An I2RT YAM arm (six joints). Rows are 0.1 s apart.
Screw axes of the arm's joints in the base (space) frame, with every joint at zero. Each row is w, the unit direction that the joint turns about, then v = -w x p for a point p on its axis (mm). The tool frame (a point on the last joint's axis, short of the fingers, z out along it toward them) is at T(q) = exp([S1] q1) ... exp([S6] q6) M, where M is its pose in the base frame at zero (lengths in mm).
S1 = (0, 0, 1, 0.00, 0.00, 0.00)
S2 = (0, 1, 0, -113.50, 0.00, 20.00)
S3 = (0, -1, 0, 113.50, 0.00, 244.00)
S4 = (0, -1, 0, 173.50, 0.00, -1.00)
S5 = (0, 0, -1, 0.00, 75.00, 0.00)
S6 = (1, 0, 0, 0.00, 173.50, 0.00)
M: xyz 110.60 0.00 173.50 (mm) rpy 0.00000 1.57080 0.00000 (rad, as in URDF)
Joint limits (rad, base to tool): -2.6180..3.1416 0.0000..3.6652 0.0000..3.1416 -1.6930..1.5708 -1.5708..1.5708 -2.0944..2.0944
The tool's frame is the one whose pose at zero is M.
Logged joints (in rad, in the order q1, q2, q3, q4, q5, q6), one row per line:
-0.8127 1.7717 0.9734 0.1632 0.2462 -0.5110
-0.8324 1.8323 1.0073 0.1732 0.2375 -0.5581
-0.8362 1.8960 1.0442 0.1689 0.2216 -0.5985
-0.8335 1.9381 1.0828 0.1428 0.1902 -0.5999
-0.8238 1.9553 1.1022 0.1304 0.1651 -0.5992
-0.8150 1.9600 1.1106 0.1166 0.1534 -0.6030
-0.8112 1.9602 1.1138 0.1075 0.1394 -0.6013
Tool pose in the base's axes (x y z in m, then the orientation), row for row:
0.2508 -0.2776 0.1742 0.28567 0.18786 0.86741 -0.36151
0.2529 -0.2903 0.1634 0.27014 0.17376 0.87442 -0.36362
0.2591 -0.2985 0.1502 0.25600 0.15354 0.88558 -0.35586
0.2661 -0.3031 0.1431 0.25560 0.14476 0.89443 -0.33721
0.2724 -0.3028 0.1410 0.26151 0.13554 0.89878 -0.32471
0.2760 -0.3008 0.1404 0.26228 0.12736 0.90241 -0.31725
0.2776 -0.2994 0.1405 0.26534 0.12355 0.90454 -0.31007
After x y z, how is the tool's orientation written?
As a quaternion, w x y z.
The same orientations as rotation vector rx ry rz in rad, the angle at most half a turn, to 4 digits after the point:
0.5023 2.3191 -0.9665
0.4682 2.3563 -0.9798
0.4168 2.4037 -0.9659
0.3930 2.4282 -0.9155
0.3669 2.4326 -0.8789
0.3446 2.4415 -0.8583
0.3337 2.4434 -0.8376

